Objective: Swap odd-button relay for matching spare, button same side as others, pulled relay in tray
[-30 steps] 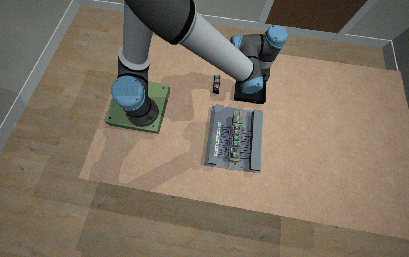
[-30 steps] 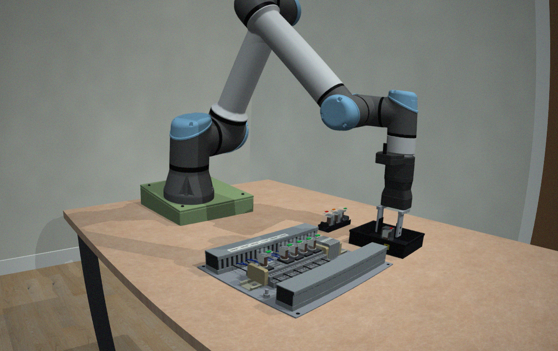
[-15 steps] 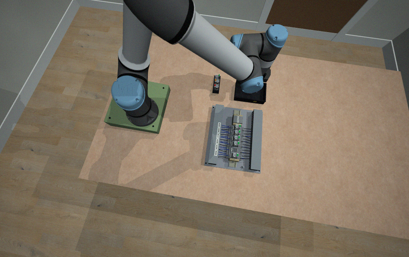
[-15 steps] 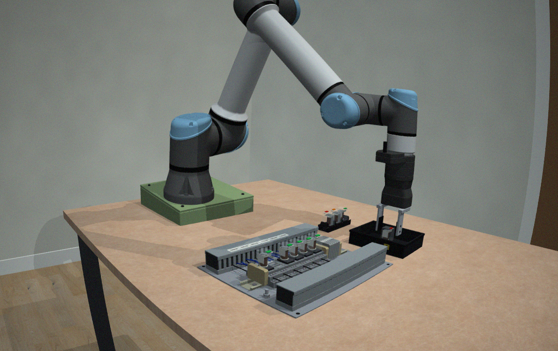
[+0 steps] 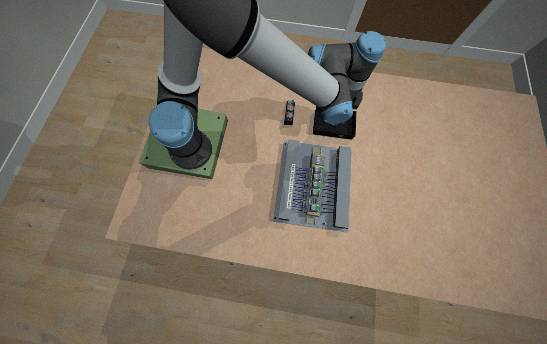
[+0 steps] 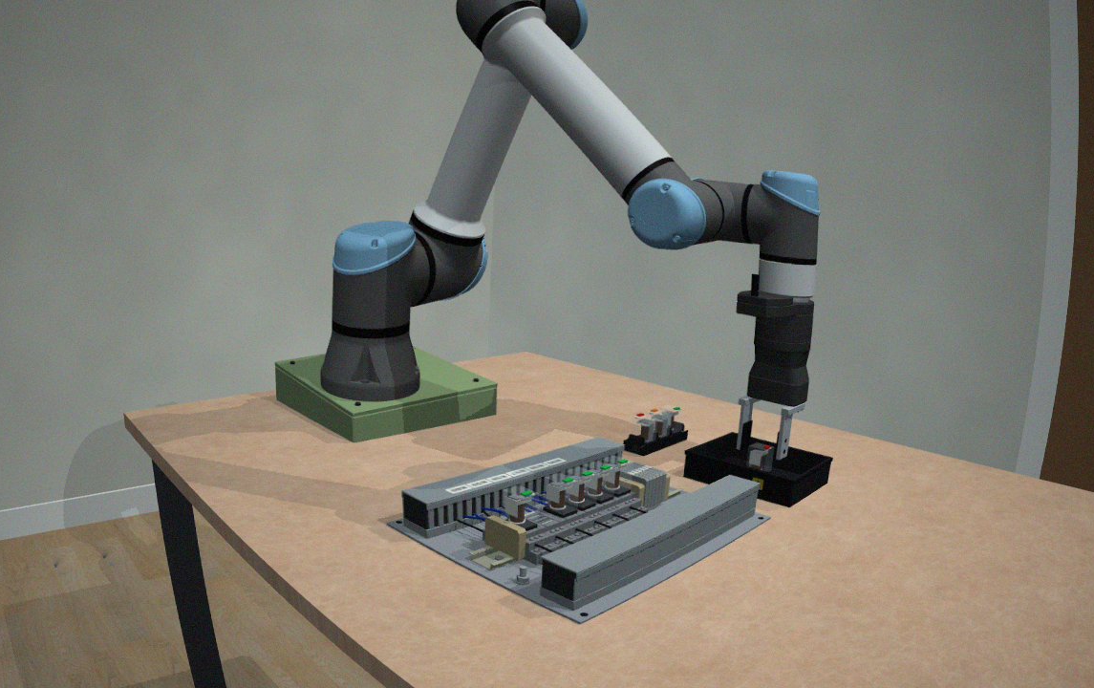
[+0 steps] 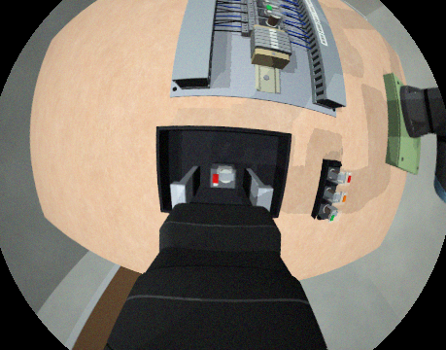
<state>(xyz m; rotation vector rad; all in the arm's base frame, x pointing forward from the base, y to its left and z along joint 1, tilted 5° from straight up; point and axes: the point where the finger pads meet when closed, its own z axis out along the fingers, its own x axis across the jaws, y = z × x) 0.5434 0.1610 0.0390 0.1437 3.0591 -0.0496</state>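
My gripper is now 40 mm above the black tray.
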